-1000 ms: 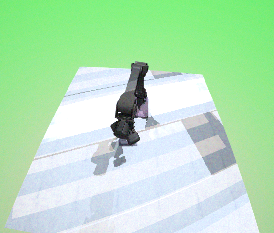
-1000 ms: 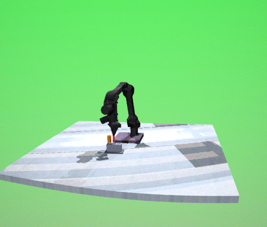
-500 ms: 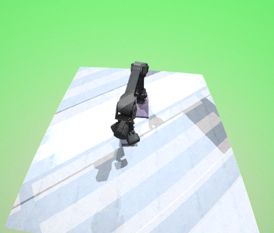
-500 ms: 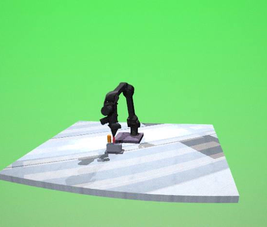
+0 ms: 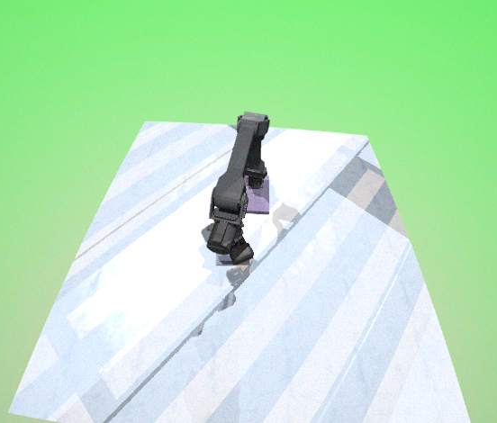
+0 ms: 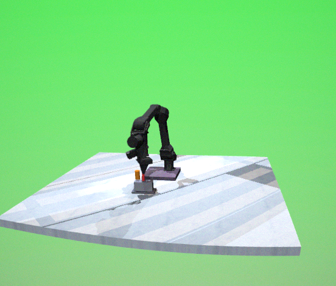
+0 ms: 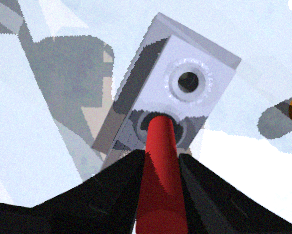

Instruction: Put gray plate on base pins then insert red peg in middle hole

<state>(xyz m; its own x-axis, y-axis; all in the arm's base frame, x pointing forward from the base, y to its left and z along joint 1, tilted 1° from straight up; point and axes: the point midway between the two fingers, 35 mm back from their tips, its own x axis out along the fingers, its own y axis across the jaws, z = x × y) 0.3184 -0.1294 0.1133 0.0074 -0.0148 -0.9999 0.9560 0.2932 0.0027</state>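
My gripper tip is right at the red peg. Also, from my gripper tip: gray plate: 5 cm below; orange cylinder: 11 cm behind, 6 cm below, 4 cm to the right; base: 9 cm below.
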